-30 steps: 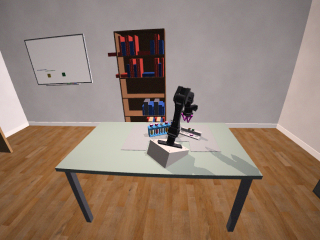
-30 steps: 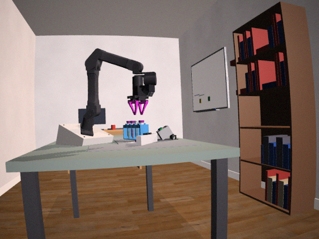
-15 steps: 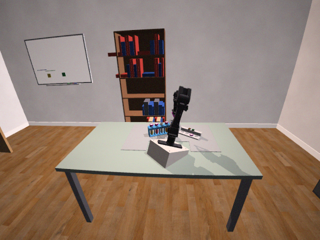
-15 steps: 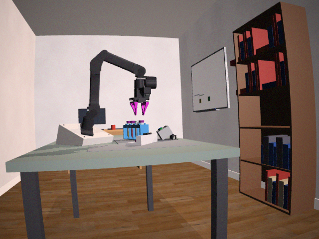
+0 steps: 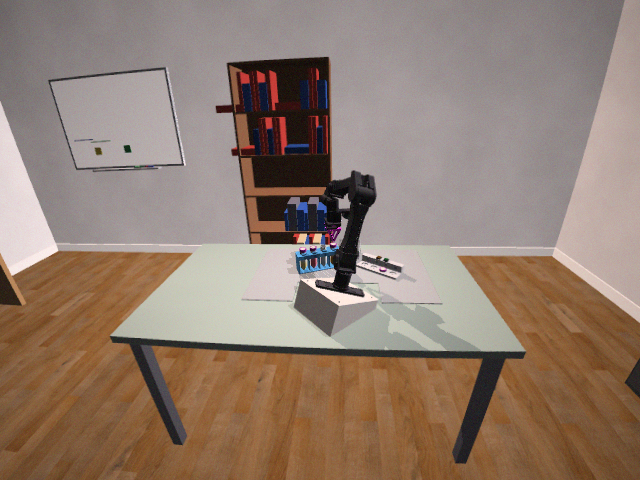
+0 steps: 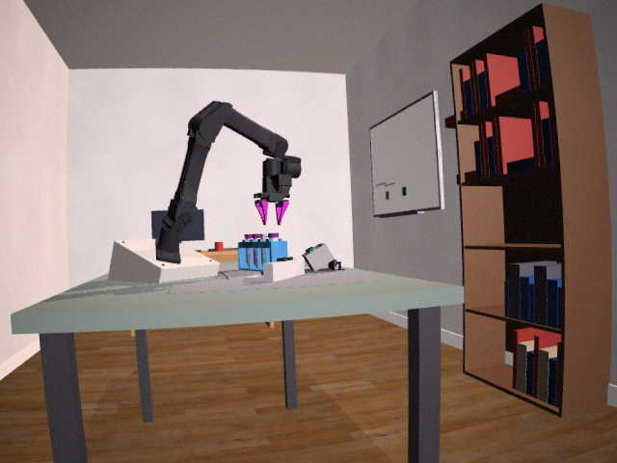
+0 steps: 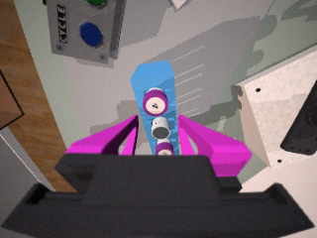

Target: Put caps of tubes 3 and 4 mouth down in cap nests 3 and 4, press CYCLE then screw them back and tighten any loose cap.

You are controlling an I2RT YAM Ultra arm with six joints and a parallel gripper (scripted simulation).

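My gripper is now 4 cm above the purple cap. Also, from my hand: grey key desk (11 cm ahead, 10 cm to the right, 10 cm below); then blue cycle key (9 cm ahead, 7 cm to the right, 9 cm below); then green ready key (8 cm ahead, 12 cm to the right, 9 cm below).
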